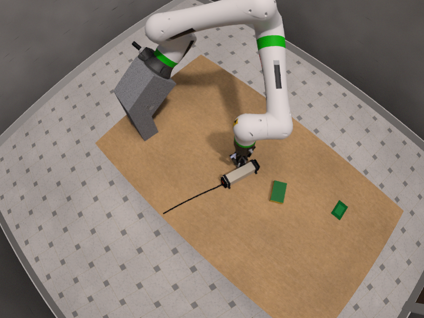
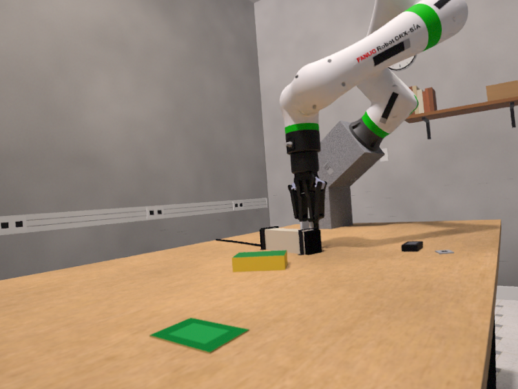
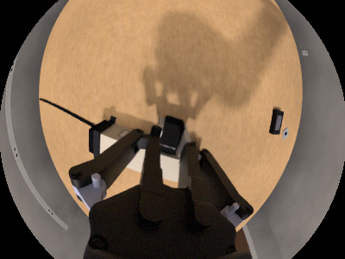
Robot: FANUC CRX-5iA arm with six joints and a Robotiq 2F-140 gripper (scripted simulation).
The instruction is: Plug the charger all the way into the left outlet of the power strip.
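The charger lies 10 mm below my hand and 10 mm ahead of it. The rest, counted from my hand: tiny grey square 330 mm to the left, 40 mm below, 30 mm ahead; flat green tile 570 mm ahead, 140 mm to the left, 40 mm below; green-topped yellow block 240 mm ahead, 30 mm below.
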